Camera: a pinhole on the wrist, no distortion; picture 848 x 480 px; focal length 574.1 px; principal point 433.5 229.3 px. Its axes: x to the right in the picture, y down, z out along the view. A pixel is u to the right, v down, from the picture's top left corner.
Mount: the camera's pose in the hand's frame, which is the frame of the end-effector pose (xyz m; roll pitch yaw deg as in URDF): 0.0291 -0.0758 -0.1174 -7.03 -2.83 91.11
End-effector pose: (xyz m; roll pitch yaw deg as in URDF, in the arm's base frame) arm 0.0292 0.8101 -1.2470 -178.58 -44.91 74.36
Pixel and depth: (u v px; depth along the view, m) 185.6 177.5 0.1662
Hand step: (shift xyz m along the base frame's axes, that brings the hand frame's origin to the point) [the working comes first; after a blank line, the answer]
In the camera's frame: -0.0718 -0.0150 0.1662

-0.1383 0.0879 -0.0118
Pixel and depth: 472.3 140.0 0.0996
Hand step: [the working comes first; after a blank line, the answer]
In the camera's frame: 0.0067 -0.0155 0.0996

-0.0682 0.0294 0.0357
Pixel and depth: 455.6 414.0 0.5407
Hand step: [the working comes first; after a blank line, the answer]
In the camera's frame: 0.0208 0.1740 0.5407

-0.0560 0.1520 -0.4285
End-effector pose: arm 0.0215 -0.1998 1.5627 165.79 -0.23 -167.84
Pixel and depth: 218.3 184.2 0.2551
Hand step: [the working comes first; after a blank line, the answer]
In the camera's frame: -0.0956 -0.0200 0.2551

0.0106 -0.1469 -0.1742
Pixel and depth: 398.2 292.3 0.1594
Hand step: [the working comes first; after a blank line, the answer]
In the camera's frame: -0.0098 0.0175 0.1594

0.0243 -0.0785 -0.0599
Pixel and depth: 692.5 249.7 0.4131
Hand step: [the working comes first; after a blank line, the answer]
In the camera's frame: 0.1864 0.0147 0.4131

0.0037 0.1641 -0.2687
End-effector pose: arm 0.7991 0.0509 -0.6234 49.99 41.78 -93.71
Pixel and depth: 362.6 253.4 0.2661
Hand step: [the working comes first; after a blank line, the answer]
In the camera's frame: -0.0329 0.0112 0.2661

-0.1874 0.0234 0.0079
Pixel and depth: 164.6 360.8 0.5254
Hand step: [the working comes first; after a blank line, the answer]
In the camera's frame: -0.2461 0.1203 0.5254

-0.5041 0.1617 0.0801
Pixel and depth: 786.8 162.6 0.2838
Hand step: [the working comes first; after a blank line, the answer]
In the camera's frame: 0.1746 -0.0330 0.2838

-0.0896 -0.1311 0.1169
